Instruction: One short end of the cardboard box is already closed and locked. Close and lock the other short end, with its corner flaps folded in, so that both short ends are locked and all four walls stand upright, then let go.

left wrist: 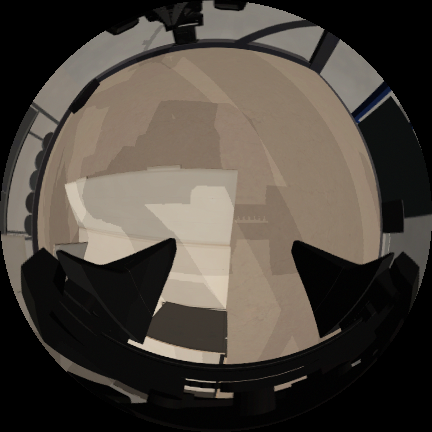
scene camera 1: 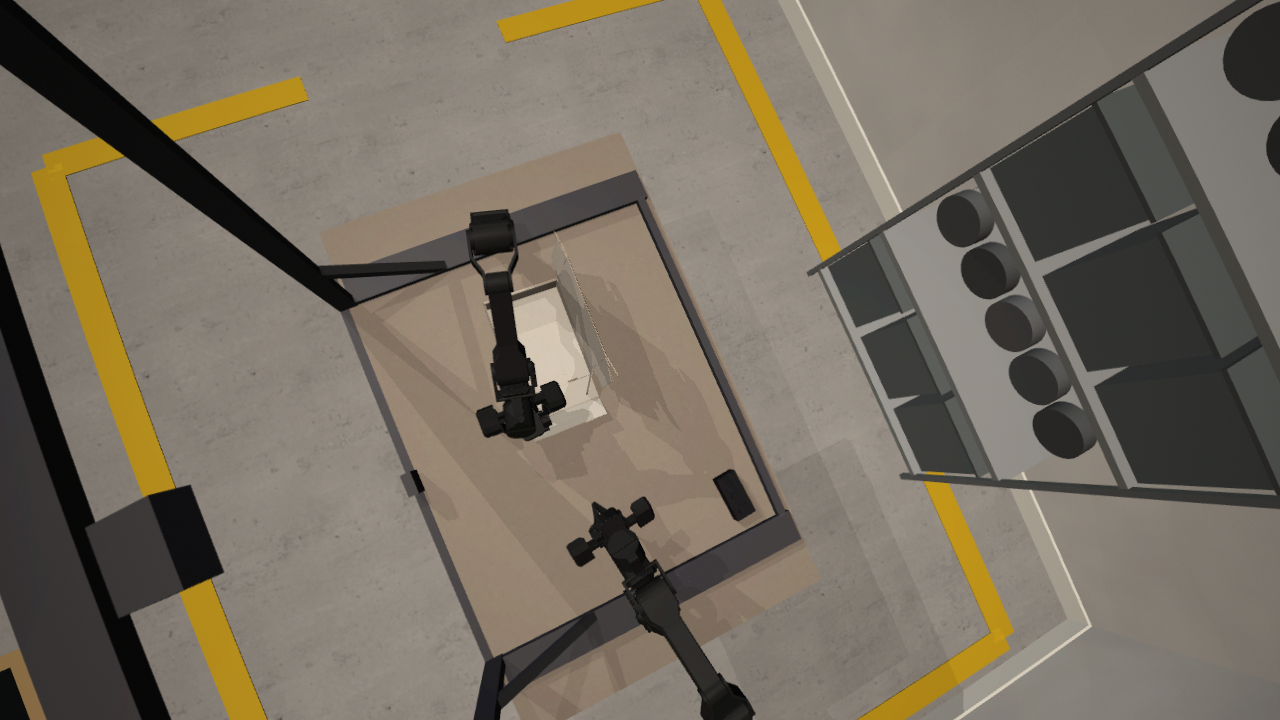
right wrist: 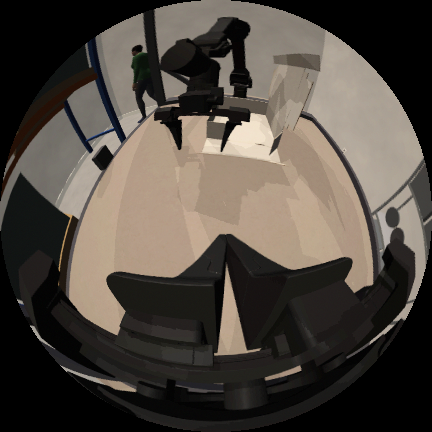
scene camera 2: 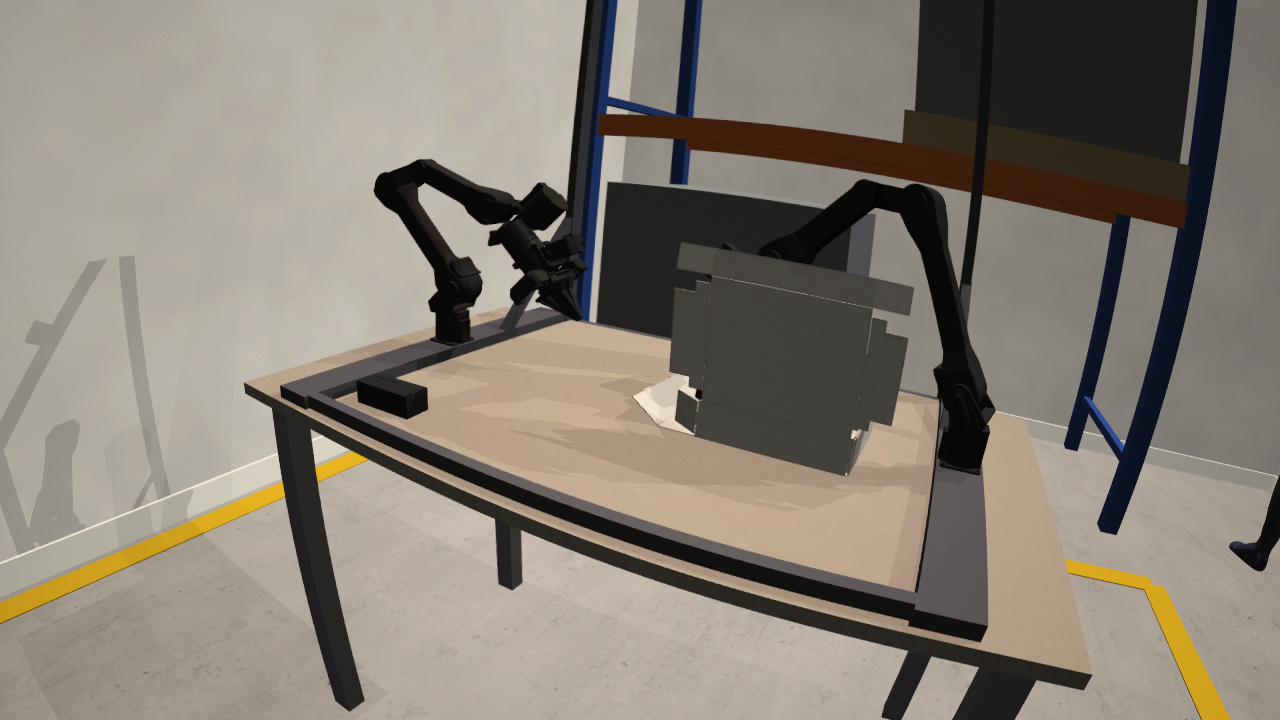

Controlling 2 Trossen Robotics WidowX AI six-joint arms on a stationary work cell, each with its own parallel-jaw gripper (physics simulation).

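Pixels of known places: left gripper, between the fingertips: (left wrist: 236,246) (right wrist: 199,149); right gripper, between the fingertips: (scene camera 1: 593,503) (right wrist: 224,239) (scene camera 2: 580,319); left arm's base, origin of its link: (right wrist: 239,96) (scene camera 2: 959,463); right arm's base, origin of its link: (left wrist: 185,42) (scene camera 2: 451,340).
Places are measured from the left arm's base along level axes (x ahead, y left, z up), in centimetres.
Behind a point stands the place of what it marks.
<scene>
The cardboard box (scene camera 1: 554,349) @[x 30.2, y 2.9, z -1.7 cm] (left wrist: 200,262) @[x 42.3, y -7.2, z -1.8 cm] (right wrist: 250,135) @[x 34.8, y 1.9, z -1.8 cm] has its lid panel (scene camera 1: 581,313) @[x 27.3, y 9.5, z 13.9 cm] (scene camera 2: 783,358) @[x 27.5, y 9.4, z 12.0 cm] (right wrist: 287,97) @[x 34.3, y 9.0, z 11.4 cm] standing up. The far short end (scene camera 1: 537,291) @[x 16.1, y 4.5, z -0.6 cm] is upright in scene camera 1. The near short-end panel (scene camera 1: 577,419) @[x 47.3, y 1.1, z 0.6 cm] (scene camera 2: 662,407) @[x 45.8, y 3.8, z -0.6 cm] (left wrist: 210,220) @[x 45.5, y -8.0, z -0.5 cm] (right wrist: 240,152) @[x 43.0, y -1.0, z -1.8 cm] leans outward, low. Its corner flaps stand up: one (left wrist: 190,327) @[x 38.3, y -6.7, z 1.2 cm] (right wrist: 216,131) @[x 38.3, y -6.7, z 0.5 cm] by the left gripper, one (left wrist: 70,247) @[x 42.5, y 5.6, z 1.0 cm] (right wrist: 276,144) @[x 40.0, y 7.5, z 0.1 cm] by the lid. My left gripper (left wrist: 236,246) @[x 43.7, y -9.8, z -1.2 cm] (right wrist: 199,149) @[x 43.7, y -9.8, z -1.2 cm] is open and empty above the box's corner opposite the lid; the lid hides it in scene camera 2. My right gripper (scene camera 1: 597,508) @[x 65.2, y -3.5, z 7.9 cm] (scene camera 2: 577,315) @[x 65.2, y -3.5, z 7.9 cm] (right wrist: 224,239) @[x 65.2, y -3.5, z 7.9 cm] is shut, empty, away from the box.
A black block (scene camera 1: 733,494) @[x 78.1, y 27.4, z 1.5 cm] (scene camera 2: 392,396) @[x 75.7, y 30.2, z 1.0 cm] lies on the table near the frame's corner. A dark frame (scene camera 1: 716,358) @[x 47.3, y 37.8, z 0.1 cm] (scene camera 2: 626,528) @[x 33.5, y 38.0, z -0.2 cm] borders the work area. A small dark box (scene camera 1: 413,481) @[x 45.5, y -36.0, z 3.8 cm] (right wrist: 102,158) @[x 46.7, y -35.7, z 1.5 cm] sits at the frame's opposite side. The raised lid stands high beside the left arm.
</scene>
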